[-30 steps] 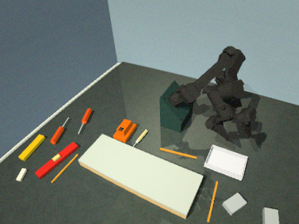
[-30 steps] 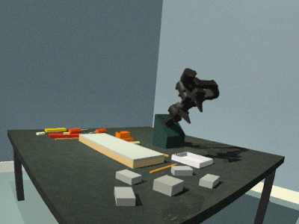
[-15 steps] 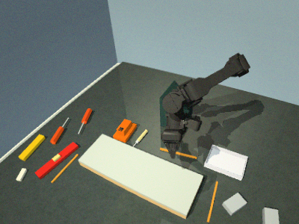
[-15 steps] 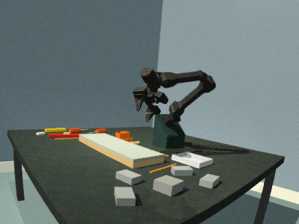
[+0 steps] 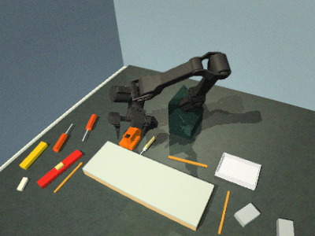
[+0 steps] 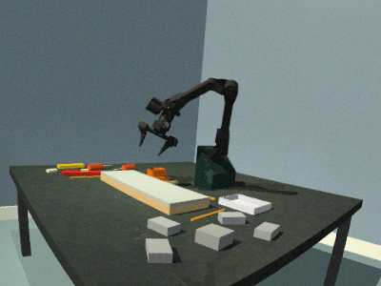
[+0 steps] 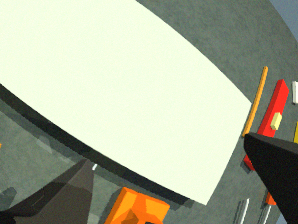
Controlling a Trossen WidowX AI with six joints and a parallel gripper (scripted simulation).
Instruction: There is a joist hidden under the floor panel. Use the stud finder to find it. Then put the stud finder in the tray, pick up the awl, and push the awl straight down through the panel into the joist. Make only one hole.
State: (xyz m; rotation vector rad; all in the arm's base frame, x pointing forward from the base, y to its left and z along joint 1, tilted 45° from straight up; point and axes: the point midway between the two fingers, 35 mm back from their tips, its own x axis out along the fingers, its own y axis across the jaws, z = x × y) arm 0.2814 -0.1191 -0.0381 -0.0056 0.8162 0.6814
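Now: gripper tip 110 mm above the orange stud finder, 100 mm past it and 80 mm to the left of it. Round my gripper tip: awl: 150 mm below, 100 mm behind, 10 mm to the left; then square indicator: 100 mm below, 90 mm behind, 80 mm to the right; then red level: 290 mm to the right, 180 mm ahead, 140 mm below.
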